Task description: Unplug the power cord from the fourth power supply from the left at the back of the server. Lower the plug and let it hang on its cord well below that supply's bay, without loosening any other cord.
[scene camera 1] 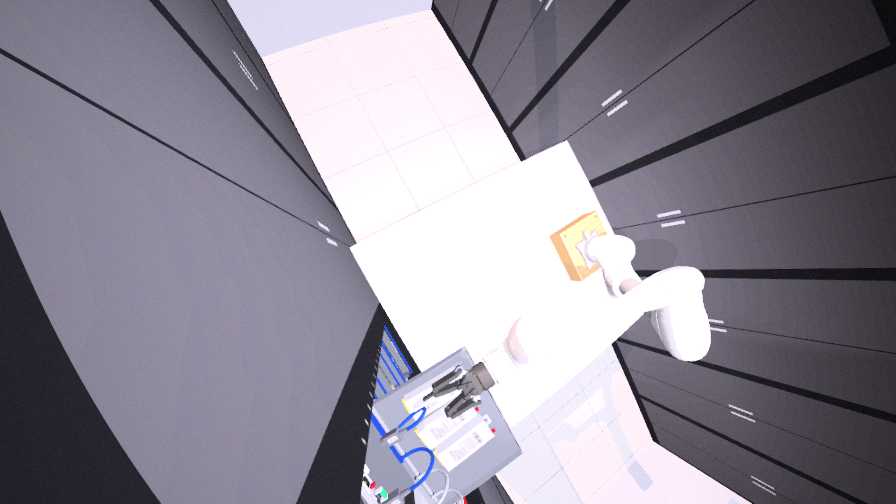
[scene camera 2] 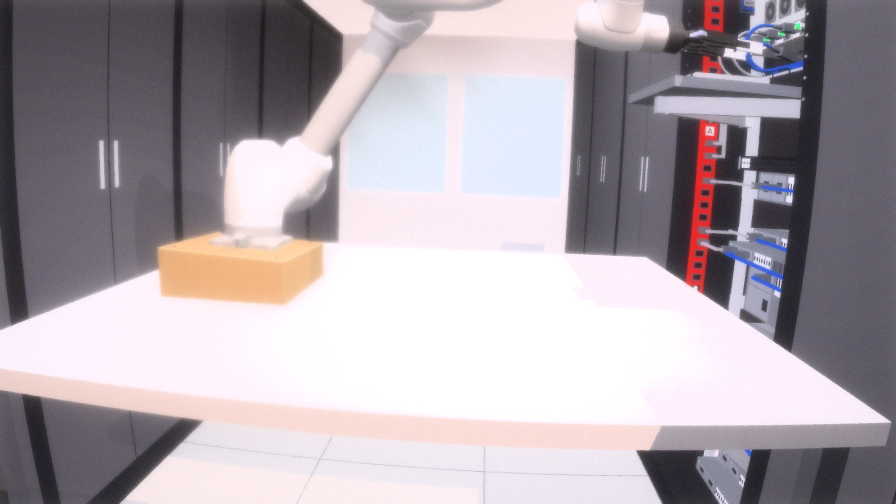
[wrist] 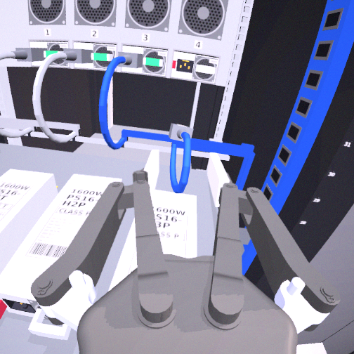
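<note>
The server (wrist: 135, 37) shows four numbered bays in the wrist view. The fourth supply's inlet (wrist: 185, 65) is uncovered, with its pins showing and a red light at its left. The grey plug (wrist: 181, 131) (scene camera 1: 392, 436) hangs below that bay, tilted, on its blue cord (wrist: 187, 167), which loops down between my fingers in the wrist view. My gripper (wrist: 183, 162) (scene camera 1: 438, 406) is partly open and empty, with its fingertips on either side of the cord loop and nearer the camera than the plug. Grey plugs with green lights beside them sit in supplies 1, 2 and 3.
A blue cord (wrist: 103, 95) from supply 3 and a grey cord (wrist: 38, 100) loop down at the left. A blue bar (wrist: 215, 146) crosses behind the plug. A blue power strip (wrist: 313, 80) stands right. White supply units (wrist: 75, 210) lie on the grey shelf (scene camera 1: 508, 452) (scene camera 2: 720, 90).
</note>
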